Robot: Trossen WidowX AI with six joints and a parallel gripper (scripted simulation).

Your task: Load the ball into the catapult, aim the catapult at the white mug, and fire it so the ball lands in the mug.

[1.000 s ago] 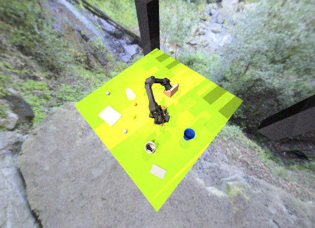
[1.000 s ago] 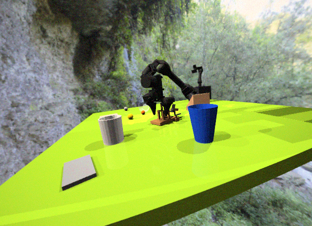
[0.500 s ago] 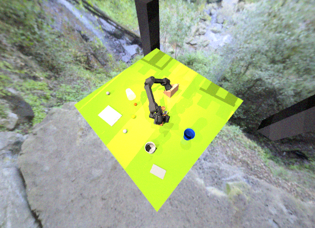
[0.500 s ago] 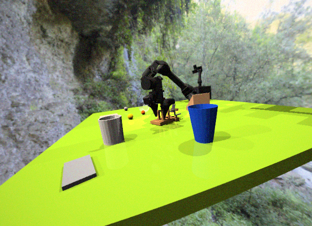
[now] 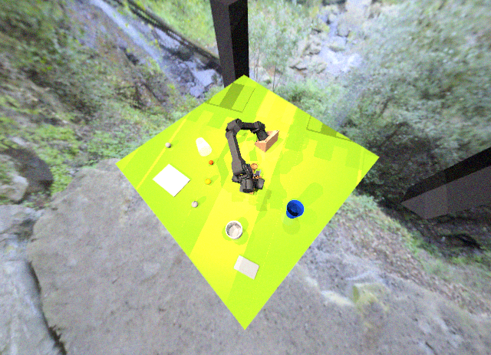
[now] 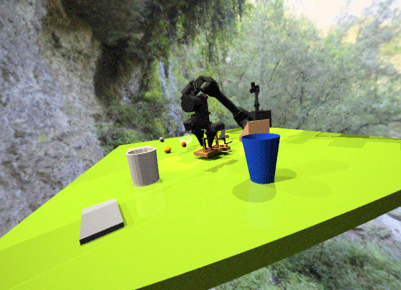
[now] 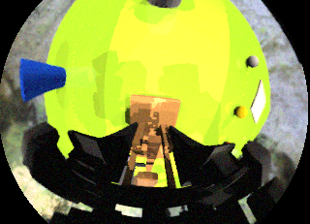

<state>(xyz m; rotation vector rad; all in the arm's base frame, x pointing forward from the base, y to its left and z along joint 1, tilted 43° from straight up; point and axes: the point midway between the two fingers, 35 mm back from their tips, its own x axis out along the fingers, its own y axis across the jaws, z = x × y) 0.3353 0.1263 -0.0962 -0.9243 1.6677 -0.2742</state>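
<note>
Now: the orange ball 320 mm to the right of my gripper tip, 40 mm ahead of it and 30 mm below it. The rest, counted from my gripper tip: yellow ball (230 mm to the right, 150 mm ahead, 30 mm below); wooden catapult (70 mm behind, 20 mm to the right, 20 mm above); white mug (250 mm ahead, 130 mm to the left, 20 mm below).
</note>
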